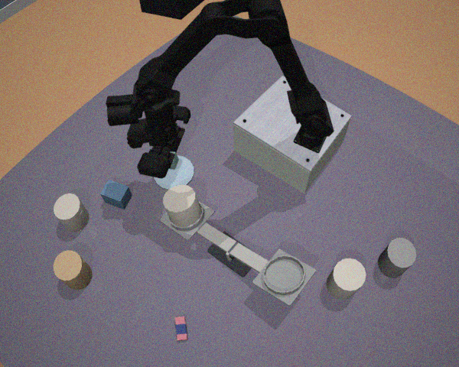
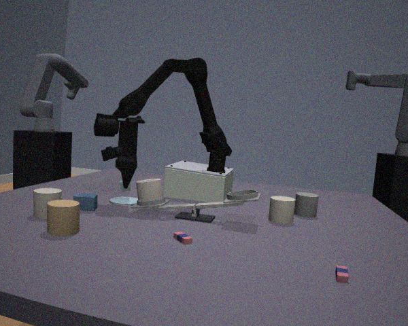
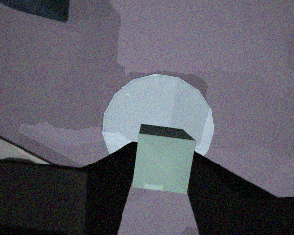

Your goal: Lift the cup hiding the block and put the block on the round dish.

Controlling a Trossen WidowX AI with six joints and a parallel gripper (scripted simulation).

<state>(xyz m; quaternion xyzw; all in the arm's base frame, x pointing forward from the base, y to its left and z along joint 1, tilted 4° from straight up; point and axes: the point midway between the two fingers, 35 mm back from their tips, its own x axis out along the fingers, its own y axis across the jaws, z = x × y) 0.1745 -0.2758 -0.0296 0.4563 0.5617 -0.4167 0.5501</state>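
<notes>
My gripper tip is 4 cm above the pale blue round dish. The rest, counted from my gripper tip: blue block (13 cm ahead, 8 cm to the right, 3 cm below); pale-green block (1 cm above); tan cylinder (32 cm ahead, 4 cm to the right, 1 cm below).
</notes>
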